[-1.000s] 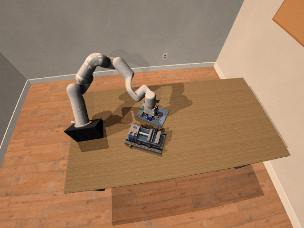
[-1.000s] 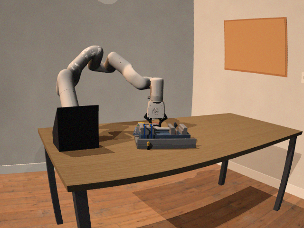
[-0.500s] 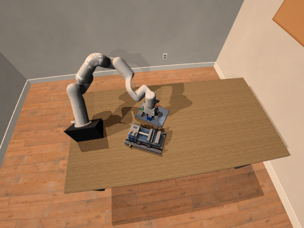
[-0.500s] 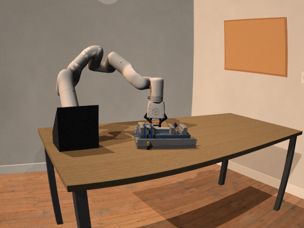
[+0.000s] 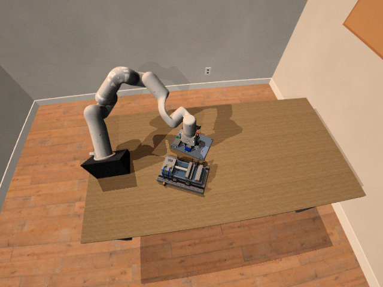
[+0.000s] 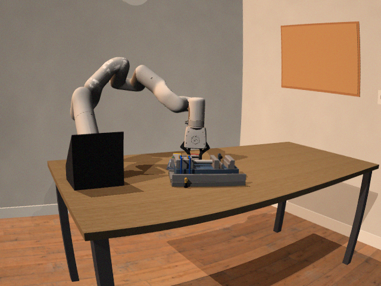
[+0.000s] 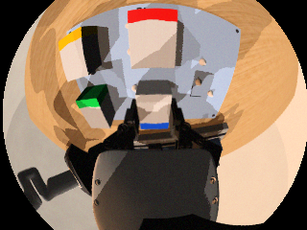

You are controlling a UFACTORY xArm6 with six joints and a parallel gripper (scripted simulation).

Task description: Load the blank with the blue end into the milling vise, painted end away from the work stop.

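The work stop rod is 17 cm to the right of my hand, 4 cm above it and 2 cm ahead of it. The rest, counted from my hand: blue-ended blank 2 cm below; then green-ended blank 8 cm behind, 5 cm to the left, 2 cm below; then red-ended blank 8 cm to the left, 5 cm ahead, 2 cm below.
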